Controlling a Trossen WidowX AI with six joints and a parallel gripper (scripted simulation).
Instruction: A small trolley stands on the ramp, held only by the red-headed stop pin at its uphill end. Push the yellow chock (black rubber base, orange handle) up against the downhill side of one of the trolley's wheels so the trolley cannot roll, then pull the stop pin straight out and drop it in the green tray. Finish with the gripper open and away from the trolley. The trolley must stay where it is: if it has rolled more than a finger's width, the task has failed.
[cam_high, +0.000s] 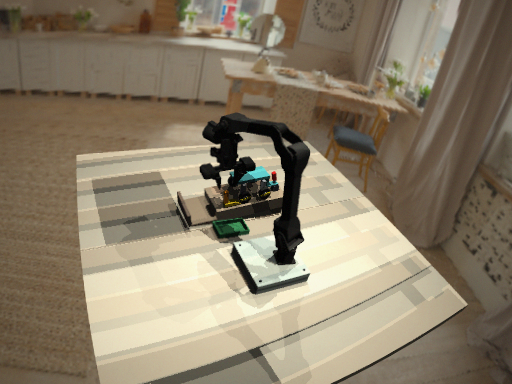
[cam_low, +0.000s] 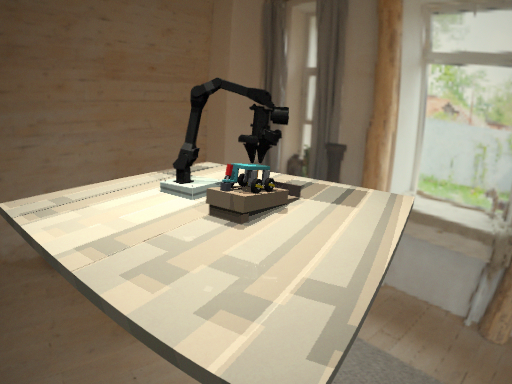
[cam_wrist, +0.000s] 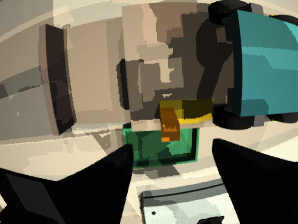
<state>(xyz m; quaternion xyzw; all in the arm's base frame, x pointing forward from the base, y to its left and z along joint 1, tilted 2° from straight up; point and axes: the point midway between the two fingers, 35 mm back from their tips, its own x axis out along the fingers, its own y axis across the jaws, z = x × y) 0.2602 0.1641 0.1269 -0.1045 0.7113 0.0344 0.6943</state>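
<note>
My gripper tip is now 7 cm short of the red-headed stop pin, 21 cm to the left of it and 1 cm above it. The rest, counted from my gripper tip: brown ramp 7 cm ahead, 10 cm to the right, 10 cm below; then yellow chock 1 cm ahead, 3 cm to the right, 6 cm below; then teal trolley 8 cm ahead, 11 cm to the right, 3 cm below.
</note>
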